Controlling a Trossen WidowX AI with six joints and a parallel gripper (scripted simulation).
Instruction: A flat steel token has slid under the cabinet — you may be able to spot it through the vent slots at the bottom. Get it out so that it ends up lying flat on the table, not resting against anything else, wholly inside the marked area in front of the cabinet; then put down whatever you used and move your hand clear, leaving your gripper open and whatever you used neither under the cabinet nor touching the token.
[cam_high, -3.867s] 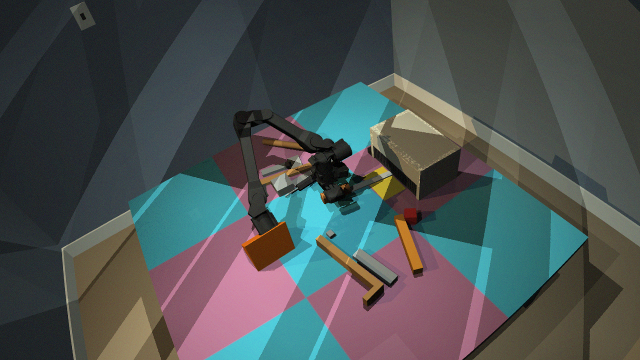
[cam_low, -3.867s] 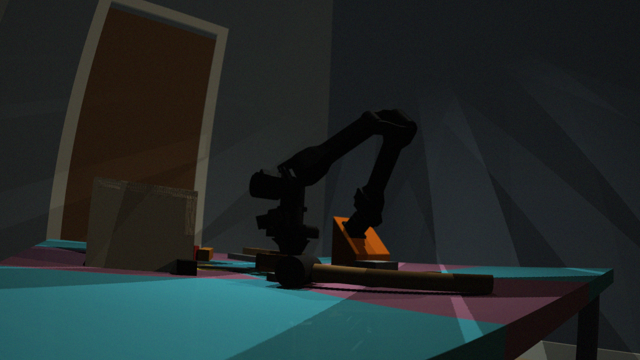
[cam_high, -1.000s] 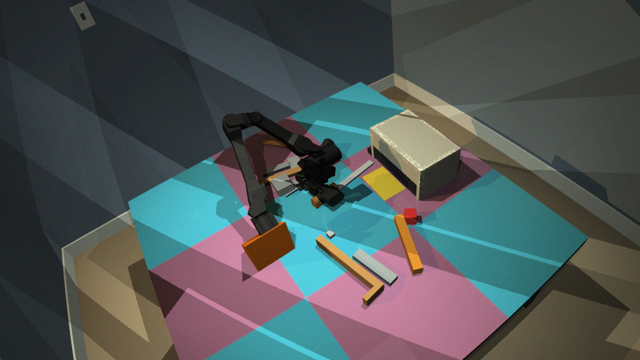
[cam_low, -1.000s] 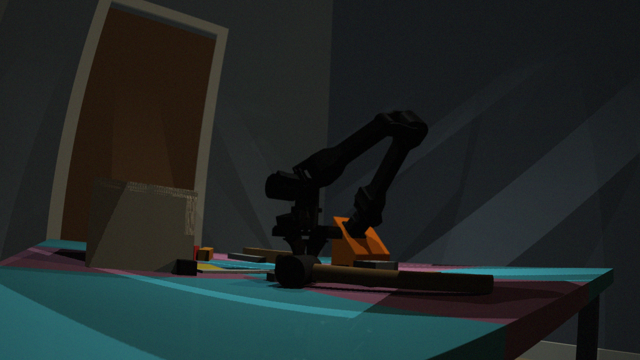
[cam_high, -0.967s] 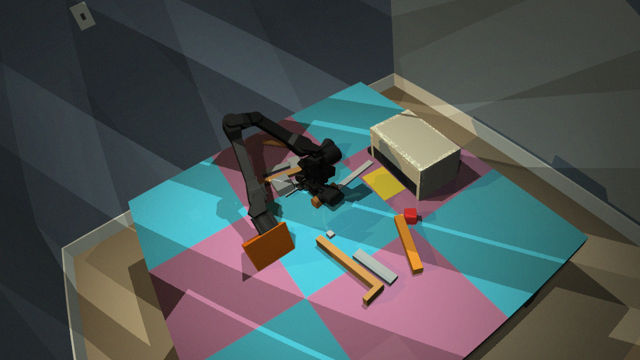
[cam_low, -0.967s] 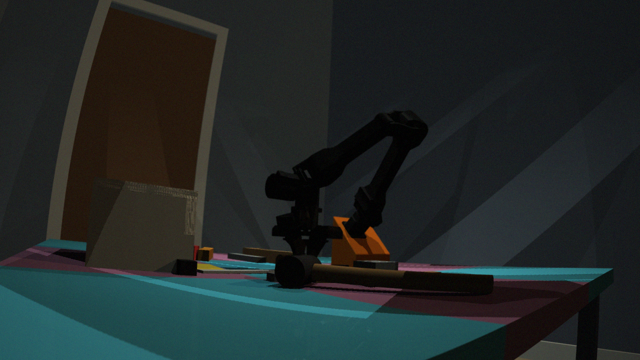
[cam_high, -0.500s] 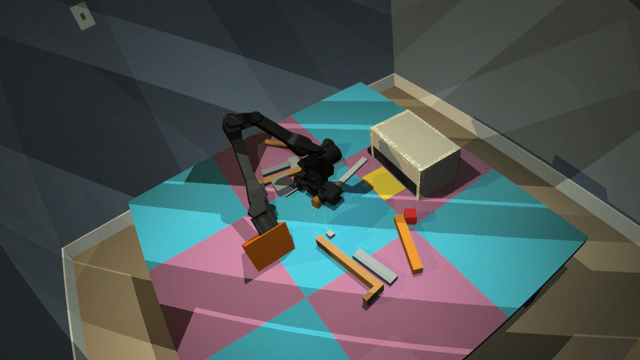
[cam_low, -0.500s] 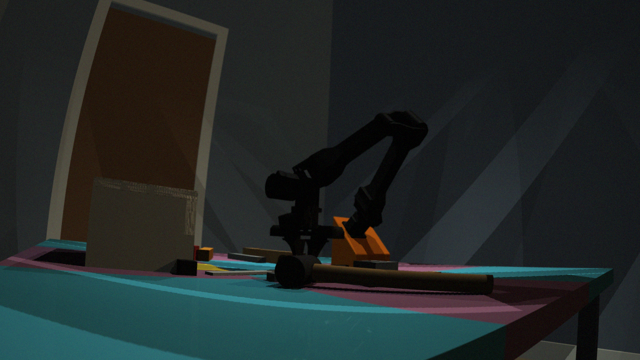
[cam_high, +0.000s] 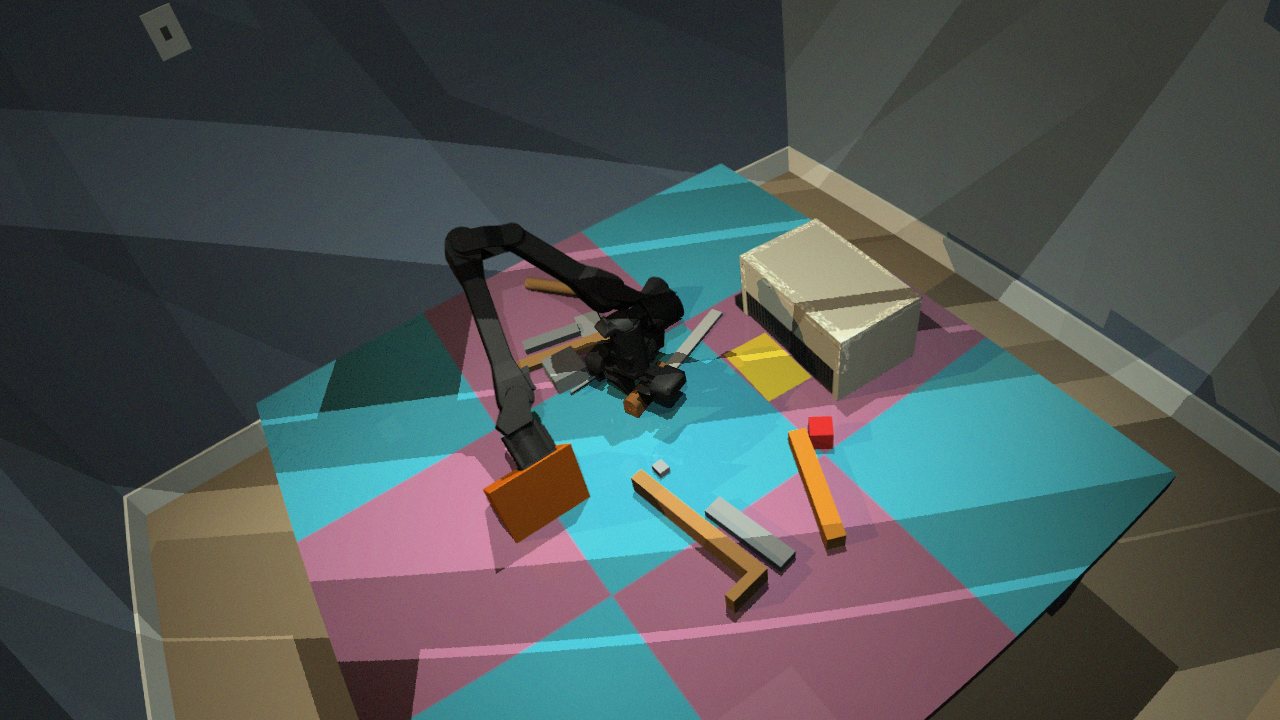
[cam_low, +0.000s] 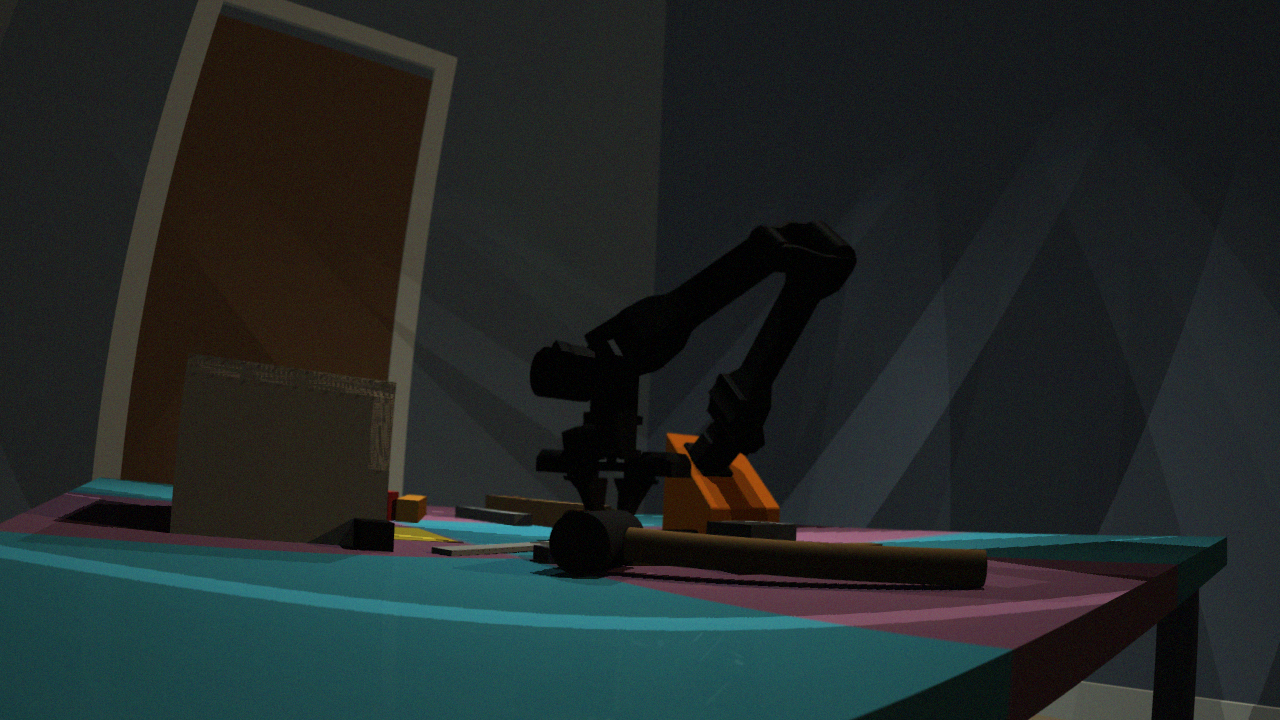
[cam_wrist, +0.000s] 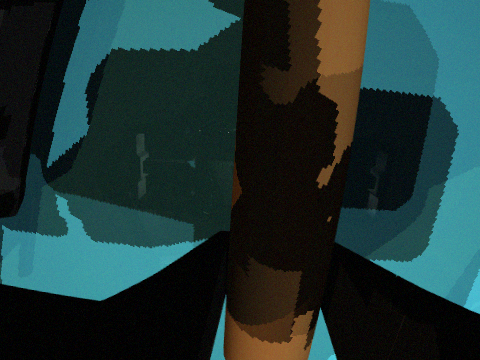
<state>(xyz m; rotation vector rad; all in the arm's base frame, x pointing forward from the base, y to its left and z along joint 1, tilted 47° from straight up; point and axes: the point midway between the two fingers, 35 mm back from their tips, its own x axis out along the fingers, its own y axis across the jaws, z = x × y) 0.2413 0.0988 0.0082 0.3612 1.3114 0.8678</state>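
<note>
Now: the small grey cube 150 mm to the right of my gripper tip and 60 mm behind it. From my gripper tip the other things lie so: screwdriver: 110 mm to the left, 20 mm behind; long wooden stick: 210 mm to the left, 30 mm behind; grey block: 160 mm to the left, 70 mm behind, 10 mm above.
</note>
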